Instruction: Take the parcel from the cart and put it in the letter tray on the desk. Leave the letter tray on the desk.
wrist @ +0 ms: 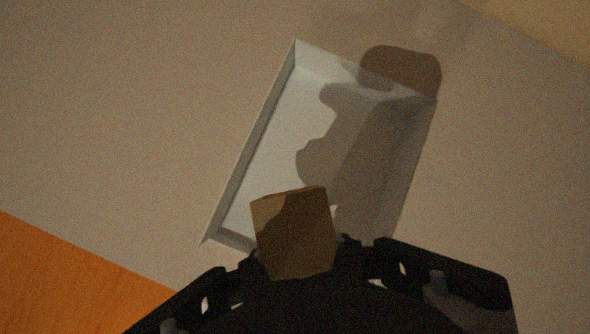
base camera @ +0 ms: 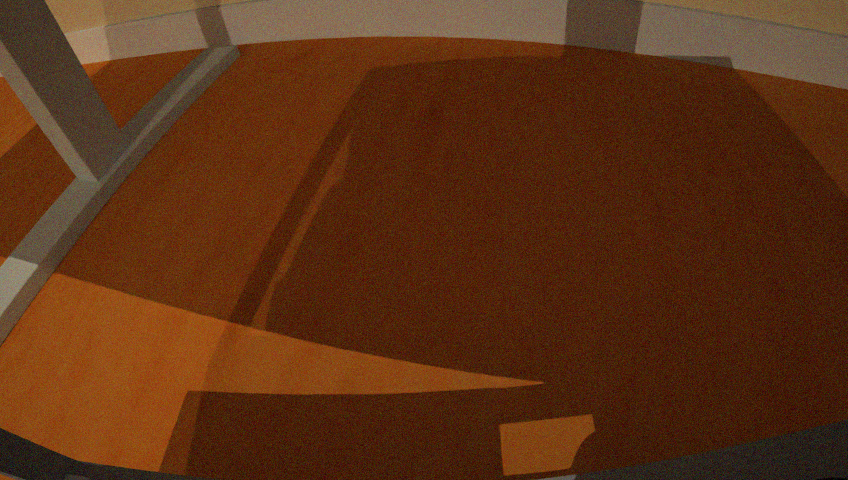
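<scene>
The parcel, a brown box, is between the fingertips at the lower middle of the wrist view. My gripper is shut on it. The white letter tray lies on the desk, beyond and below the parcel. The parcel hides part of the tray's near end, and it appears held above that end; its exact height is hard to tell. A dark shadow of the arm and gripper falls across the tray's right side. The cart does not show in these views.
In the base camera view a grey desk leg rises at the left from its long foot. A pale skirting board runs along the back wall. In the wrist view the desk's edge borders the orange floor at the lower left.
</scene>
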